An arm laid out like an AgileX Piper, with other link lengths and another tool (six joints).
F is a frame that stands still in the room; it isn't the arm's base.
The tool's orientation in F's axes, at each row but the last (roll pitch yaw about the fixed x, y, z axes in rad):
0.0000, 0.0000, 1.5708
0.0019, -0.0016, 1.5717
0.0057, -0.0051, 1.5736
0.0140, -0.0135, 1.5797
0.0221, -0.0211, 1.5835
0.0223, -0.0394, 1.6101
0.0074, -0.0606, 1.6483
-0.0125, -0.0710, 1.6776
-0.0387, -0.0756, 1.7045
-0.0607, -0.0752, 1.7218
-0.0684, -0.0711, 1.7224
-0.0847, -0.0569, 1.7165
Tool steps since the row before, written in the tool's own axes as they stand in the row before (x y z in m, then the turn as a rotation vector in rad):
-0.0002, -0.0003, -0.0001, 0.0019, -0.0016, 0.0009
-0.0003, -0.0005, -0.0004, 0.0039, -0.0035, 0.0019
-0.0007, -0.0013, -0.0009, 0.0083, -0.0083, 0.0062
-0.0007, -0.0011, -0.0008, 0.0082, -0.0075, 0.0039
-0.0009, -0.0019, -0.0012, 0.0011, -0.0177, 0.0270
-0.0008, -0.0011, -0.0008, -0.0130, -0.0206, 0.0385
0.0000, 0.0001, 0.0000, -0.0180, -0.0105, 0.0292
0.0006, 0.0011, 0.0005, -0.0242, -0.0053, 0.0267
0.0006, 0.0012, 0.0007, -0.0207, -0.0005, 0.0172
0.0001, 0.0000, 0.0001, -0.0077, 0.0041, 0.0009
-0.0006, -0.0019, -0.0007, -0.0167, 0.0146, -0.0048
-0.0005, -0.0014, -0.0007, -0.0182, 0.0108, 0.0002
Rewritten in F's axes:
0.0003, -0.0002, -0.0001, 0.0016, 0.0019, 0.0009
0.0005, -0.0003, -0.0004, 0.0035, 0.0039, 0.0019
0.0013, -0.0007, -0.0009, 0.0083, 0.0083, 0.0062
0.0011, -0.0007, -0.0008, 0.0075, 0.0082, 0.0039
0.0019, -0.0008, -0.0013, 0.0183, 0.0008, 0.0266
0.0011, -0.0007, -0.0009, 0.0220, -0.0136, 0.0375
-0.0001, 0.0000, 0.0000, 0.0122, -0.0188, 0.0280
-0.0012, 0.0004, 0.0005, 0.0077, -0.0254, 0.0250
-0.0013, 0.0004, 0.0007, 0.0028, -0.0218, 0.0156
0.0000, 0.0001, 0.0001, -0.0029, -0.0083, 0.0001
0.0020, -0.0003, -0.0006, -0.0116, -0.0182, -0.0070
0.0015, -0.0003, -0.0006, -0.0080, -0.0195, -0.0017

